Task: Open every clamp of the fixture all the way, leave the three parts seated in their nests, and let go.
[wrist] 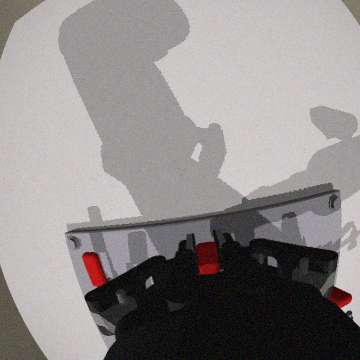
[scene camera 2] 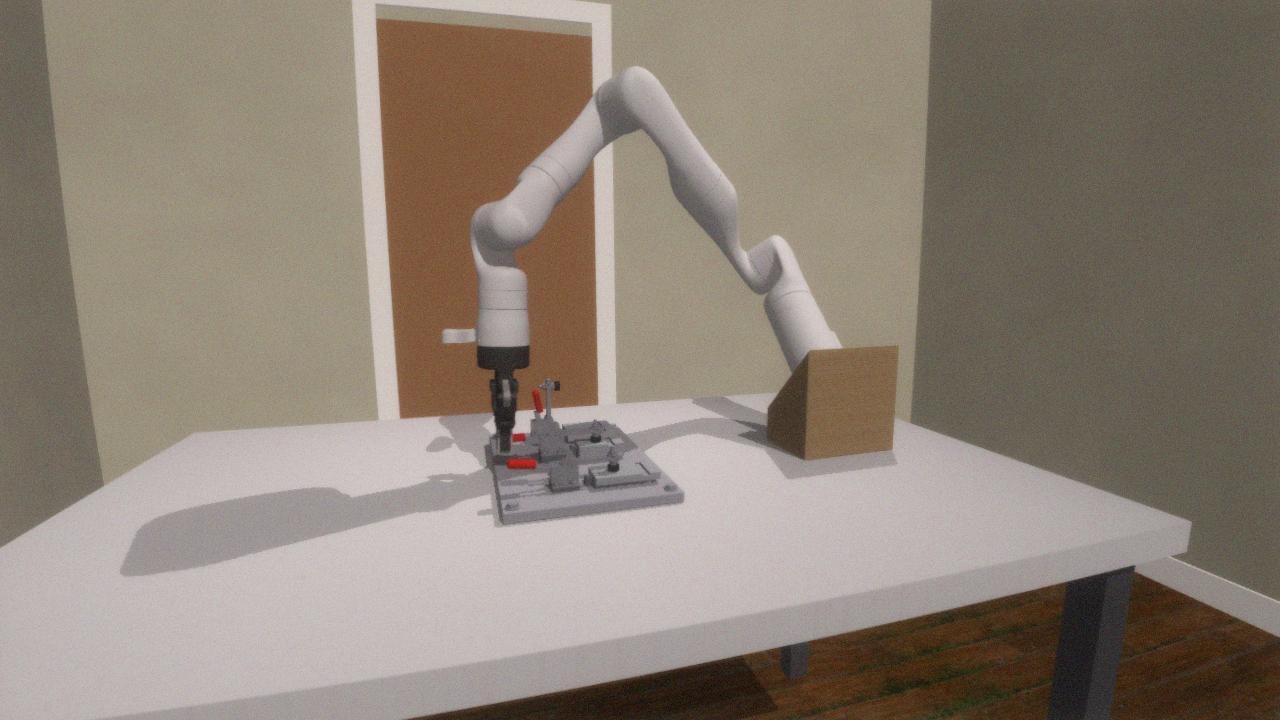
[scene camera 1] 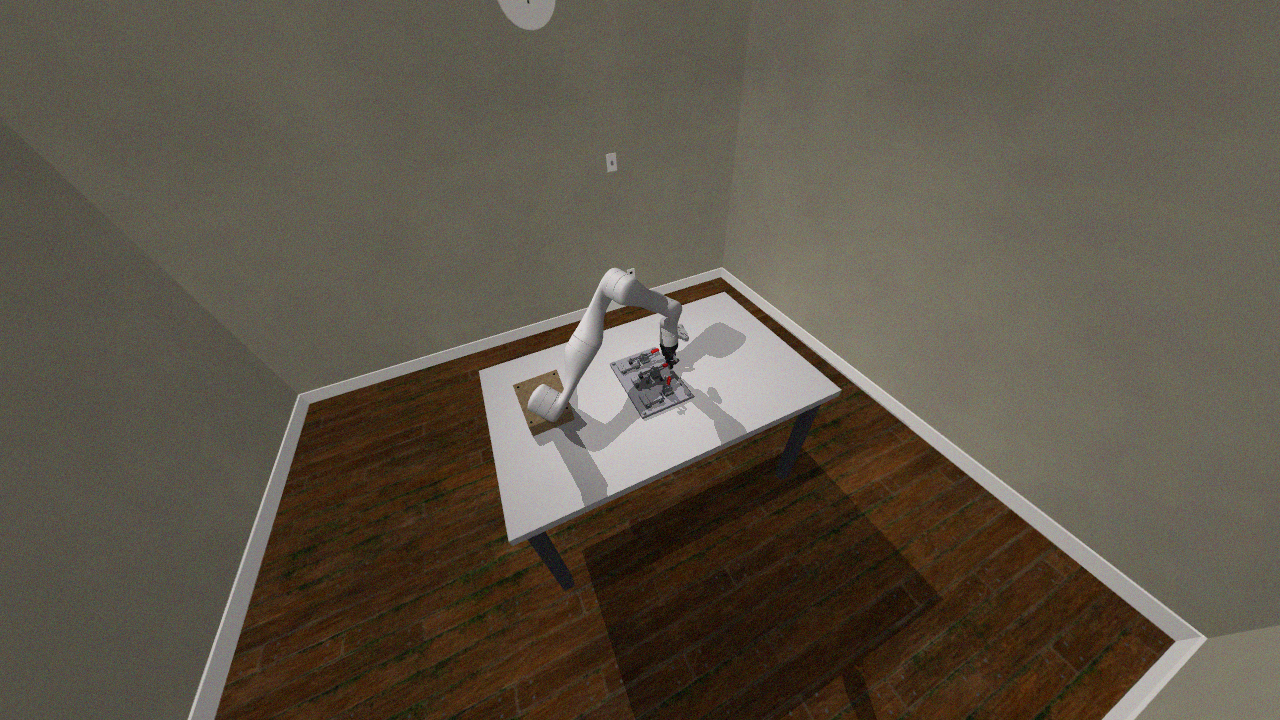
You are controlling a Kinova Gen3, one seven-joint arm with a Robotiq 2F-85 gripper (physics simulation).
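Places are measured from the arm's base along level axes (x ahead, y left, z up), in centimetres.
Pixels of known places: gripper, between the fingertips: point(wrist: 204, 241) point(scene camera 2: 504, 452) point(scene camera 1: 669, 366); arm's base, origin of its link: point(scene camera 2: 825, 382).
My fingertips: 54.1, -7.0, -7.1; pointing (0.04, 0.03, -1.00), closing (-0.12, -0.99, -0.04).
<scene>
For each thing: its top centre in the pictures, then the offset to it from my fingertips, as dx, dy, dz. Level surfaces: height alone.
- grey fixture plate, centre of its top: point(wrist: 214, 310) point(scene camera 2: 572, 459) point(scene camera 1: 649, 378) -10.1, +1.2, -2.2
- grey part, centre of its top: point(scene camera 2: 624, 469) point(scene camera 1: 627, 364) -13.9, +12.8, -0.6
- middle clamp's handle, centre of its top: point(wrist: 208, 268) -1.5, +0.1, +2.5
- far clamp's handle, centre of its top: point(wrist: 346, 303) point(scene camera 2: 535, 390) -7.5, -10.2, +6.7
- white table, height of its surface: dz -3.7
The grey fixture plate point(scene camera 1: 680, 394) point(scene camera 2: 590, 508) point(wrist: 116, 245) carries three clamps with red handles. The near clamp's handle point(scene camera 2: 521, 463) point(wrist: 94, 269) lies out flat, its black-tipped spindle down over a grey part point(scene camera 2: 626, 478). The middle clamp's handle point(wrist: 207, 257) also lies out low. The far clamp's handle point(scene camera 2: 537, 400) point(wrist: 341, 297) stands up, its arm point(scene camera 2: 548, 398) raised. My gripper point(scene camera 2: 504, 445) point(wrist: 204, 241) points down, shut on the middle handle, one finger on each side. The middle and far parts are partly hidden by the clamps in scene camera 2.
The fixture stands on the white table point(scene camera 1: 572, 483) point(scene camera 2: 358, 608). The arm's wooden mounting block point(scene camera 1: 528, 389) point(scene camera 2: 850, 402) stands at the base end. The raised clamp arm and upright handle stand close beside my gripper. Bolts sit at the plate's corners.
</scene>
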